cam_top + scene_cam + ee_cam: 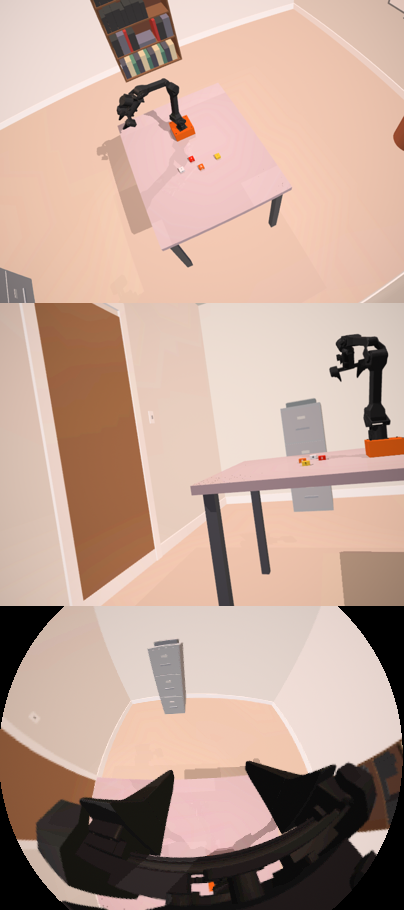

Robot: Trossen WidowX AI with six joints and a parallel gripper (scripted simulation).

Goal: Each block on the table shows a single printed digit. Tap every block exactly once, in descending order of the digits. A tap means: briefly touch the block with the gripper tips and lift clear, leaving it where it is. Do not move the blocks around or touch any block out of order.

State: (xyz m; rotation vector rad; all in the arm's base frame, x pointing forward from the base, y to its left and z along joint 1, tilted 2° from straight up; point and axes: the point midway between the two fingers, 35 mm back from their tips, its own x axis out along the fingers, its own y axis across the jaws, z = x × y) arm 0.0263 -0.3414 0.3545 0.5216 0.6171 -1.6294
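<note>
Now: gripper tip 320 mm short of the orange block, 320 mm to the right of it and 390 mm above it. From my gripper tip the other things lie so: yellow block 320 mm ahead, 450 mm to the left, 390 mm below; white block 260 mm ahead, 200 mm to the left, 390 mm below; red block 230 mm ahead, 300 mm to the left, 390 mm below.
</note>
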